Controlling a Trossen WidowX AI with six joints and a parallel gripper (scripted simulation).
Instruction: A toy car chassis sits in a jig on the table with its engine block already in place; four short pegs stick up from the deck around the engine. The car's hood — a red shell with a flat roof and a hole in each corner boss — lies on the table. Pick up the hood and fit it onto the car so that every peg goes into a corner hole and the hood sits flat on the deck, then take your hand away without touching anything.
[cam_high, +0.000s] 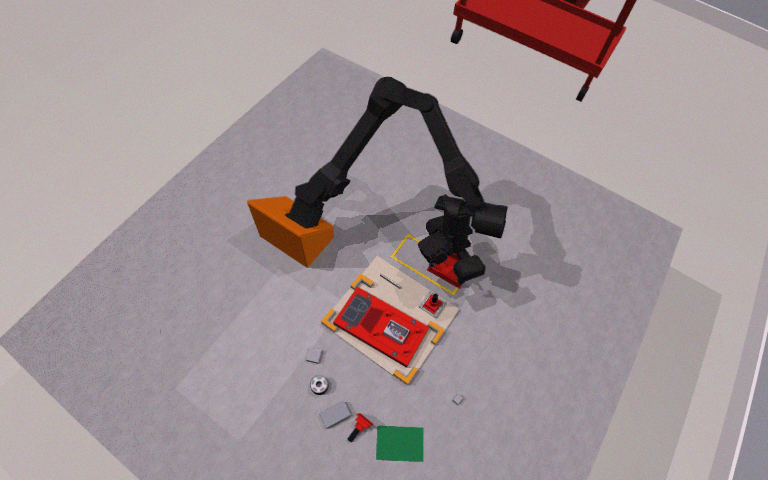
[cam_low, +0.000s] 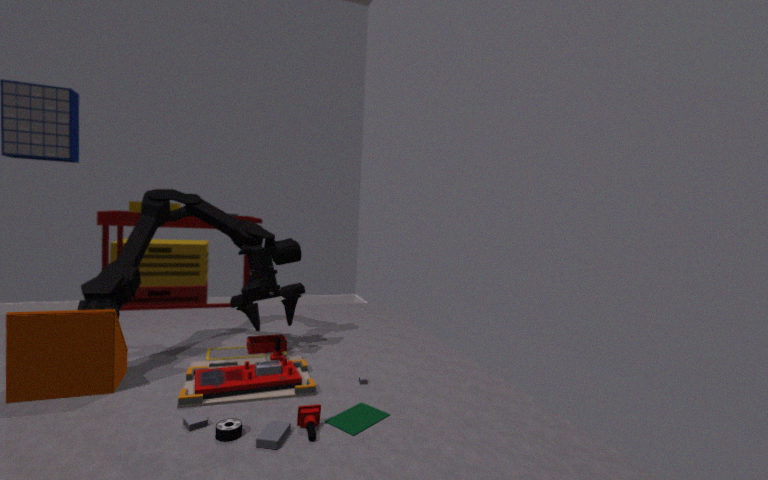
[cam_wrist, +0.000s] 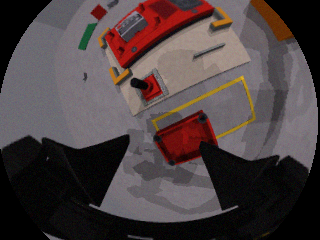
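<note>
My gripper tip is now 1 cm past the red hood, 3 cm to the right of it and 5 cm above it. Also, from my gripper tip: grey engine block (3 cm behind, 19 cm to the right, 4 cm below); green pad (11 cm ahead, 39 cm to the right, 6 cm below).
</note>
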